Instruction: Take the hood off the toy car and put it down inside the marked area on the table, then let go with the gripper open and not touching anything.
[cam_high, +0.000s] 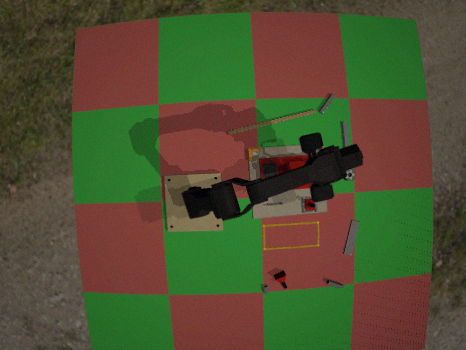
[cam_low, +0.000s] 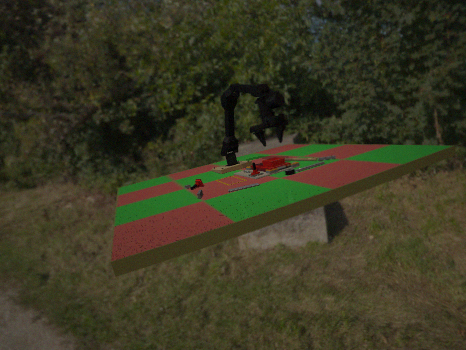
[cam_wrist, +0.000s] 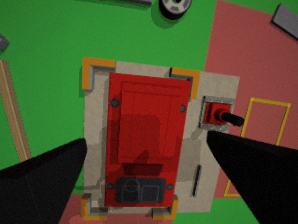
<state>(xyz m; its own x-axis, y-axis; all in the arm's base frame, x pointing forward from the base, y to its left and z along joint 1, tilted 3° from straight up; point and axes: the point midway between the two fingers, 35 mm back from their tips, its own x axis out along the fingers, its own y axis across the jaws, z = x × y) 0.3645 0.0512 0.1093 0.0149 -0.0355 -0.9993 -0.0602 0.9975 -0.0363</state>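
My gripper tip is now 8 cm above the red hood, 1 cm to the left of it and 1 cm past it. Round my gripper tip: thin wooden rod: 17 cm to the left, 11 cm below, 8 cm behind.
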